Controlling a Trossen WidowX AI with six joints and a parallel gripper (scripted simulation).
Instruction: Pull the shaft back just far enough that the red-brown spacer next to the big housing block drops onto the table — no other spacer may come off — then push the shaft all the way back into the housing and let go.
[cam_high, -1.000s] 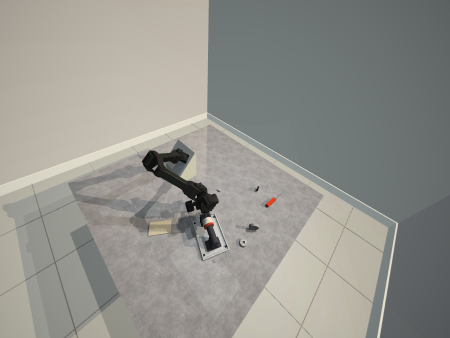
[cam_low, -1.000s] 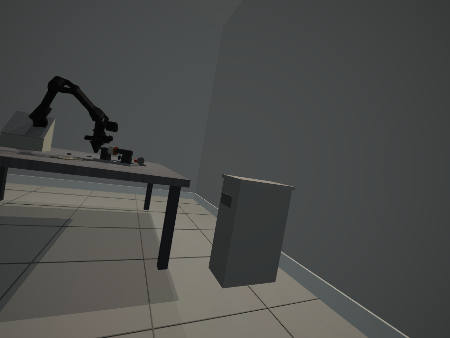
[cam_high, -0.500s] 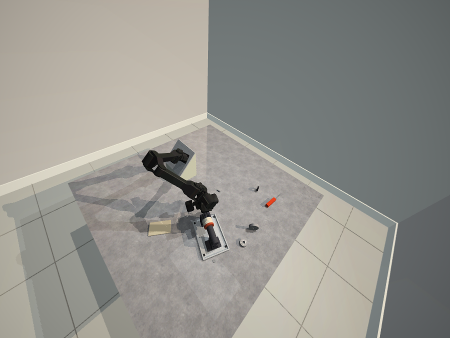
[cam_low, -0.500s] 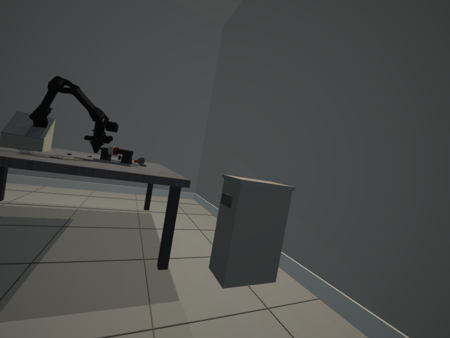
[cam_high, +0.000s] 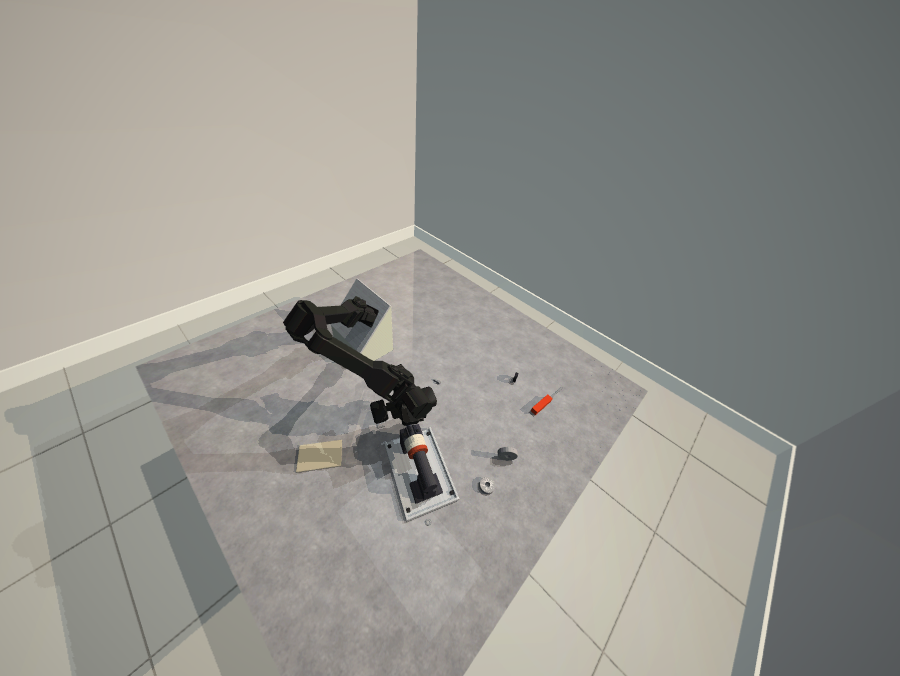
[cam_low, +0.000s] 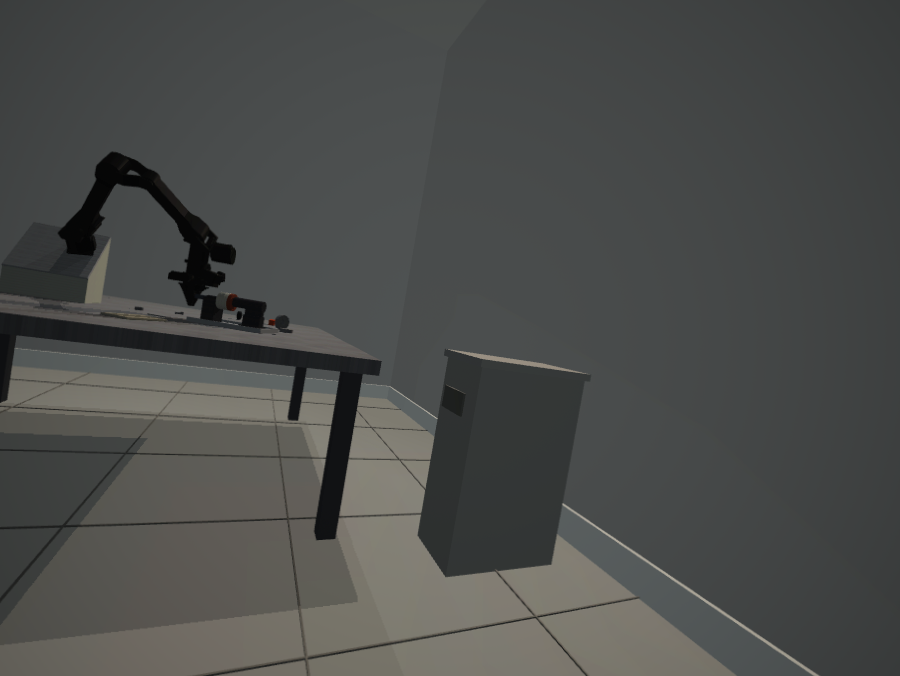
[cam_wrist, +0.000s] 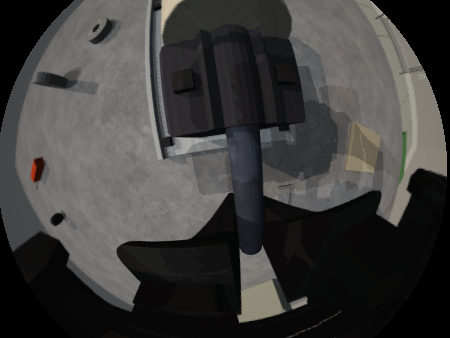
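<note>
Right now my gripper tip is 60 mm short of the dark shaft, 30 mm to the left of it and 30 mm below it. Also, from my gripper tip: black piece 170 mm ahead, 410 mm to the left, 30 mm below; then beige card 120 mm behind, 230 mm to the right, 40 mm below; then red-brown spacer 110 mm ahead, 60 mm to the right, 30 mm above.
</note>
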